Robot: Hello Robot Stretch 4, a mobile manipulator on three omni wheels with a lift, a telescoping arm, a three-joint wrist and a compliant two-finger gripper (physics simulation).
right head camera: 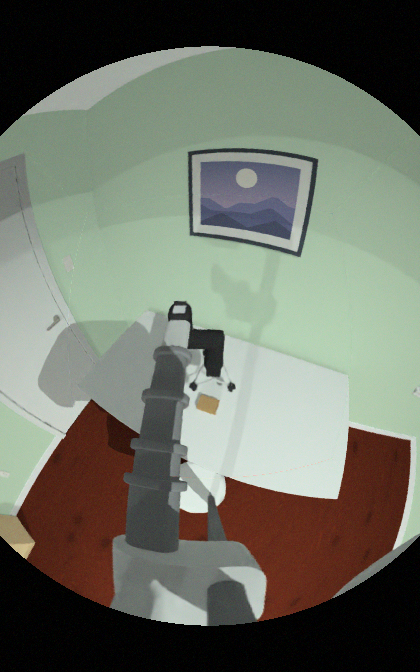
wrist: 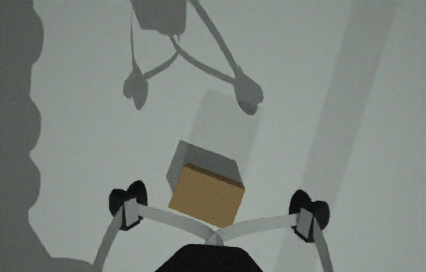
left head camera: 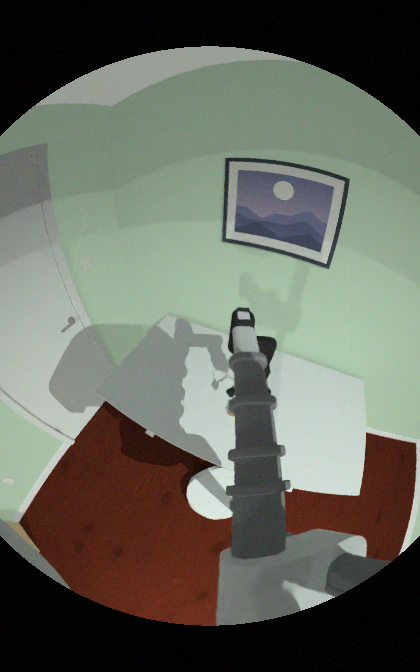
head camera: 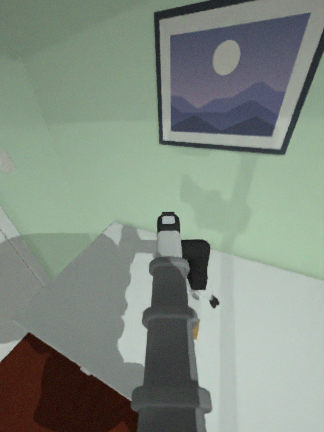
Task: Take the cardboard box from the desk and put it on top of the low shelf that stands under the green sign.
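Seen in the pictures: gripper, fingertip midpoint: (right head camera: 211, 388) (wrist: 217, 201) (head camera: 192, 305); robot's base, origin of the base link: (right head camera: 197, 485).
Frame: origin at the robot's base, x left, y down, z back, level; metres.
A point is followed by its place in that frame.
Note:
The small brown cardboard box (head camera: 196, 329) @[x -0.102, y -0.743, z -0.401 m] (left head camera: 231, 414) (right head camera: 207, 404) @[x -0.070, y -0.742, z -0.414 m] (wrist: 207, 195) @[x -0.071, y -0.742, z -0.429 m] sits on the white desk (head camera: 280, 325) @[x -0.460, y -0.692, z -0.440 m] (left head camera: 320, 425) (right head camera: 300, 415) @[x -0.540, y -0.692, z -0.350 m] (wrist: 75, 125) @[x 0.146, y -0.693, z -0.518 m]. The arm covers most of the box in the head and left head views. My gripper (right head camera: 212, 386) @[x -0.087, y -0.842, z -0.446 m] (wrist: 217, 201) @[x -0.087, y -0.842, z -0.446 m] is open and empty, pointing down above the desk. In the wrist view the box lies below and between the spread fingers, closer to the left finger, and turned slightly. In the right head view the fingertips appear just beyond the box. The low shelf and green sign cannot be made out.
A framed picture (head camera: 226, 100) @[x -0.229, y -1.466, z -0.916 m] (left head camera: 284, 215) (right head camera: 250, 200) @[x -0.232, y -1.486, z -0.915 m] hangs on the green wall behind the desk. A door (left head camera: 30, 310) (right head camera: 25, 320) @[x 1.127, y -1.046, z -0.660 m] is at the left. A light wooden piece (right head camera: 15, 535) shows at the lower left. My extended arm (head camera: 170, 350) @[x 0.001, y -1.256, z -0.176 m] (left head camera: 252, 430) (right head camera: 162, 430) @[x -0.008, y -1.256, z -0.161 m] crosses over the desk's front edge.

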